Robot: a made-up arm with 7 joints. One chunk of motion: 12 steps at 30 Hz.
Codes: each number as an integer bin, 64 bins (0 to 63) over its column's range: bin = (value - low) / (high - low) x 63, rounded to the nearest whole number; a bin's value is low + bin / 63 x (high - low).
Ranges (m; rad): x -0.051..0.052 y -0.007..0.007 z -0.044..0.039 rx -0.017..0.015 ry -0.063..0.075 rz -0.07..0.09
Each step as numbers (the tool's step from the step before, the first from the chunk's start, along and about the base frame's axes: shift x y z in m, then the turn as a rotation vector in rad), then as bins.
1 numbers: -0.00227 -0.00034 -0.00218 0.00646 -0.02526 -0.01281
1 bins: 30 30 32 46 17 23
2 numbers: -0.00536 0.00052 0.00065 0.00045 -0.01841 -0.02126
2 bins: 28 34 34 34 20 19
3 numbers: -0.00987 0.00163 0.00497 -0.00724 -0.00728 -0.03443
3 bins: 25 39 37 19 25 14
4 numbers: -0.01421 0.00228 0.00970 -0.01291 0.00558 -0.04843
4 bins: 23 42 41 8 31 8
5 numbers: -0.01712 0.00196 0.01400 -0.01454 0.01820 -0.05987
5 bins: 21 40 44 5 37 4
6 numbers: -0.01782 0.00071 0.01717 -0.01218 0.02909 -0.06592
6 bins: 20 35 46 9 42 2
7 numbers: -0.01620 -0.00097 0.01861 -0.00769 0.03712 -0.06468
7 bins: 21 27 48 18 46 2
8 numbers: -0.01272 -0.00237 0.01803 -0.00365 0.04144 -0.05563
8 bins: 23 21 47 26 48 6
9 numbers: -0.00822 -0.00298 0.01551 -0.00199 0.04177 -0.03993
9 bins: 26 18 45 30 48 12
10 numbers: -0.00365 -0.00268 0.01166 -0.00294 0.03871 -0.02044
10 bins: 29 19 42 28 46 20
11 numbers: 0.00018 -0.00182 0.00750 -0.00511 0.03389 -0.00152
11 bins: 31 23 39 23 44 27
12 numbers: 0.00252 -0.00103 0.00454 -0.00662 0.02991 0.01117
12 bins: 33 27 37 20 42 32
